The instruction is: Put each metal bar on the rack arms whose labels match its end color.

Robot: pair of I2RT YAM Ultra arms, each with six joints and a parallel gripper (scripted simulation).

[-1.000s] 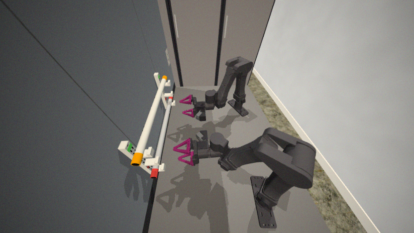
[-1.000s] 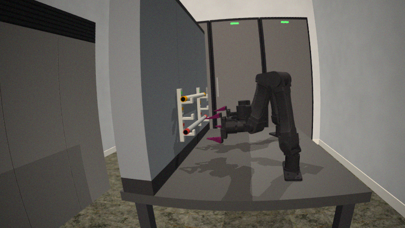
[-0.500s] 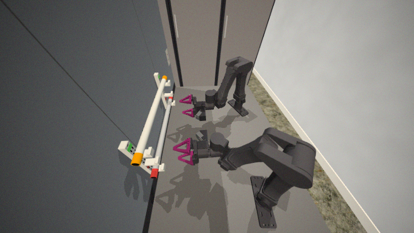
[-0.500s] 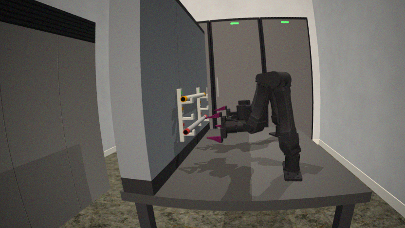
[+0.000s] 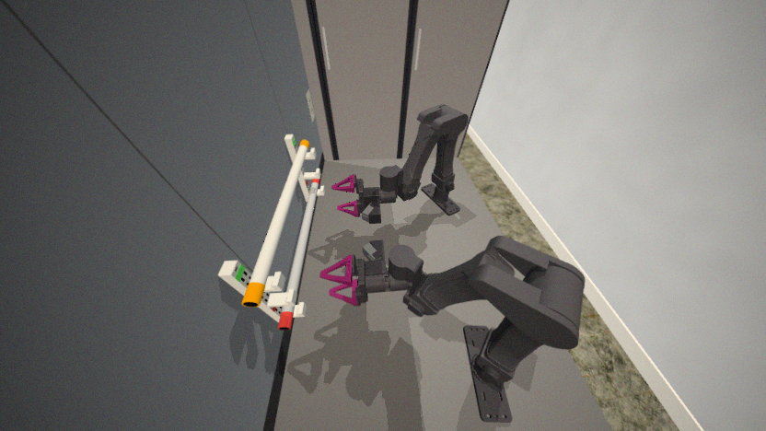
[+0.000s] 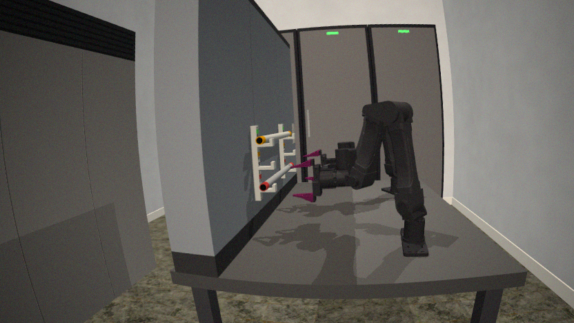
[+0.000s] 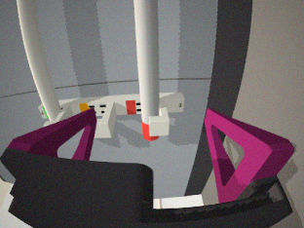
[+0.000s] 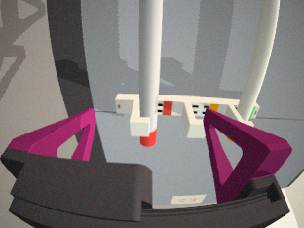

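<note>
The orange-ended bar lies 150 mm to the left of my right hand, 150 mm above it and 80 mm ahead of it. From my right hand the other things lie so: grey wall panel (260 mm above, 180 mm ahead, 130 mm to the left); then red-ended bar (150 mm to the left, 70 mm ahead).
</note>
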